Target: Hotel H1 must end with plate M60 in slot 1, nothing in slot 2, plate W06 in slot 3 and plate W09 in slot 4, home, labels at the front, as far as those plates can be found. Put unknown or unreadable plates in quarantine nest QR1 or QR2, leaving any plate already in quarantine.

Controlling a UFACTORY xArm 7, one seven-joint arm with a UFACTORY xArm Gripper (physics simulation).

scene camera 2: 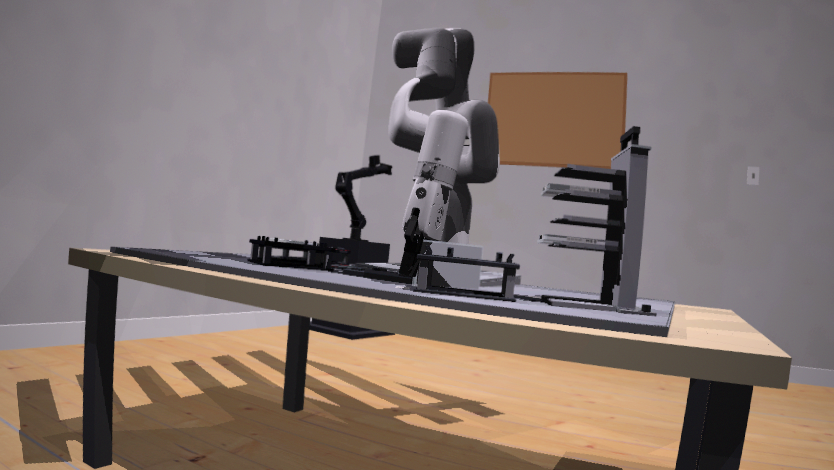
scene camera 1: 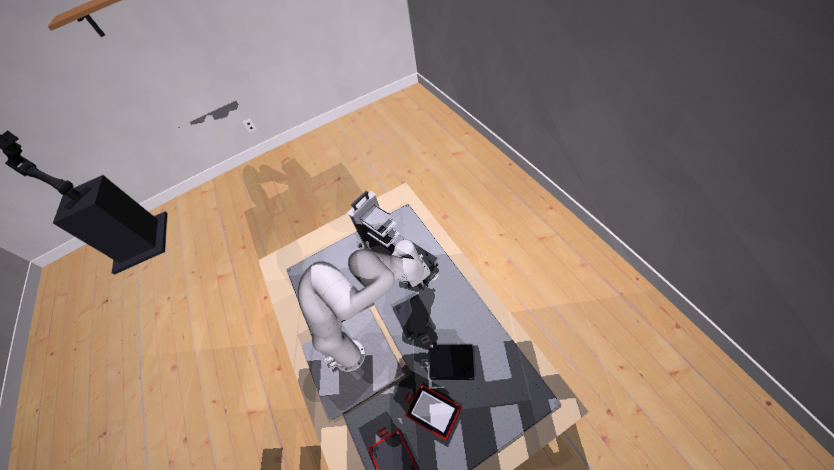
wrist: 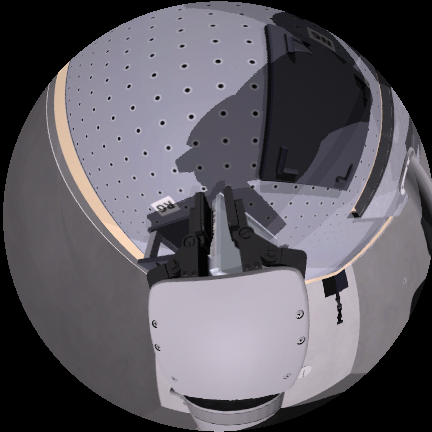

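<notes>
My gripper is shut on a pale plate, held on edge, upright, low over the table. Its label cannot be read. It shows behind the black regrip stand in scene camera 2. Hotel H1 has one plate on its second shelf from the top and another plate on its lowest shelf. The third shelf looks bare. The hotel labels are too small to read surely. A red-rimmed nest holds a white-topped plate.
Dark nest N6 lies beside the gripper and looks empty. Another black nest stands farther along the table. A second red-rimmed nest is cut off by the view's lower edge. A black arm on a pedestal stands off the table.
</notes>
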